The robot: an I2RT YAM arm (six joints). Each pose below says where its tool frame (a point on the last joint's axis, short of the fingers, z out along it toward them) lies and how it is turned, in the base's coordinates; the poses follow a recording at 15 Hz.
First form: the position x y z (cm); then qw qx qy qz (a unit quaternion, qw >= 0).
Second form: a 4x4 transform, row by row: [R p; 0 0 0 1], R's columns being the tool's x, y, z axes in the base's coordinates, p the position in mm. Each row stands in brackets. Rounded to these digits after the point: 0 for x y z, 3 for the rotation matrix.
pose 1, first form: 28.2, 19.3, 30.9, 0.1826, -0.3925, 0.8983, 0.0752
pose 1, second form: [[-0.625, -0.733, 0.269, 282], [-0.678, 0.681, 0.278, 193], [-0.387, -0.008, -0.922, 309], [0, 0, 0, 1]]
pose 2, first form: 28.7, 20.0, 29.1, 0.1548, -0.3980, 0.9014, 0.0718
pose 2, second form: [[-0.635, -0.740, 0.222, 287], [-0.695, 0.673, 0.253, 200], [-0.336, 0.006, -0.942, 291], [0, 0, 0, 1]]
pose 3, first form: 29.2, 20.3, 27.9, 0.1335, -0.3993, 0.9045, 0.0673
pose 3, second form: [[-0.645, -0.740, 0.188, 292], [-0.704, 0.672, 0.228, 203], [-0.295, 0.015, -0.955, 279], [0, 0, 0, 1]]
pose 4, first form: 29.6, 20.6, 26.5, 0.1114, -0.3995, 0.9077, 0.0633
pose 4, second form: [[-0.656, -0.739, 0.152, 296], [-0.711, 0.673, 0.204, 206], [-0.253, 0.026, -0.967, 265], [0, 0, 0, 1]]
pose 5, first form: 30.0, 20.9, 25.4, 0.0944, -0.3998, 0.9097, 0.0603
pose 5, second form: [[-0.662, -0.739, 0.124, 300], [-0.716, 0.673, 0.185, 209], [-0.220, 0.034, -0.975, 254], [0, 0, 0, 1]]
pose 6, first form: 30.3, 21.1, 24.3, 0.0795, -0.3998, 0.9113, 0.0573
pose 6, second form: [[-0.668, -0.738, 0.099, 303], [-0.720, 0.674, 0.168, 211], [-0.191, 0.041, -0.981, 243], [0, 0, 0, 1]]
